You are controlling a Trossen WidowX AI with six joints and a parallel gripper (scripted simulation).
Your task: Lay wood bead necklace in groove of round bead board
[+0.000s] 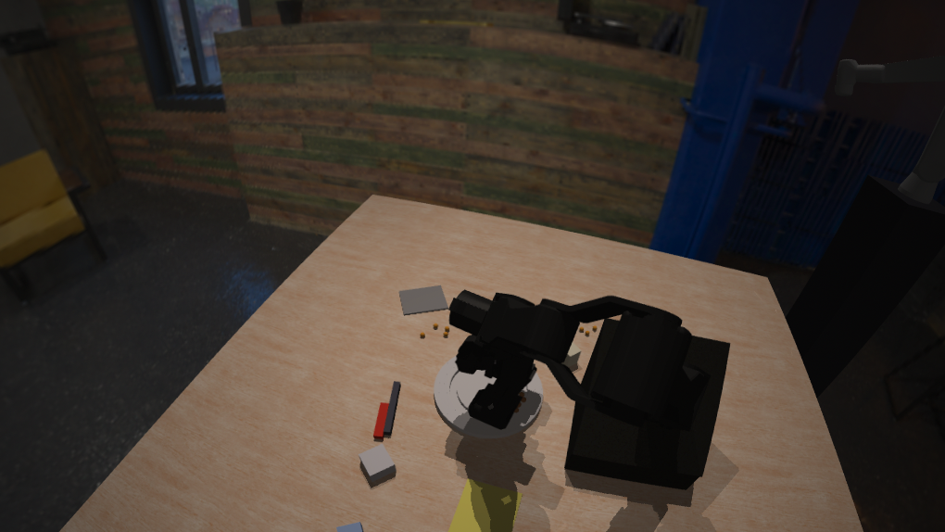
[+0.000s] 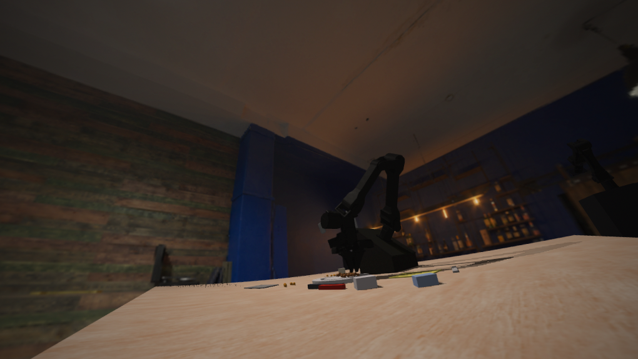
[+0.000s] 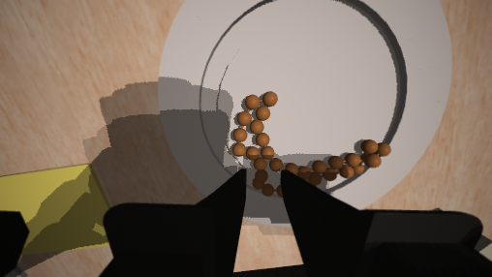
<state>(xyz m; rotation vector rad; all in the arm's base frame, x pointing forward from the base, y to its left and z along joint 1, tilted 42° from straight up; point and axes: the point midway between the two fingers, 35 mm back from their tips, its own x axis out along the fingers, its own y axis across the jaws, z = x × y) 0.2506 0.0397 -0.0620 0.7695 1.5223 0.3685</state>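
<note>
Right now the round white bead board is 4 cm ahead of my gripper tip, 4 cm to the right of it and 1 cm below it. Also, from my gripper tip: dark bar: 20 cm ahead, 7 cm to the left, 2 cm below; then yellow sheet: 1 cm behind, 21 cm to the left, 2 cm below; then pale cube: 10 cm behind, 15 cm to the right, 1 cm below.
</note>
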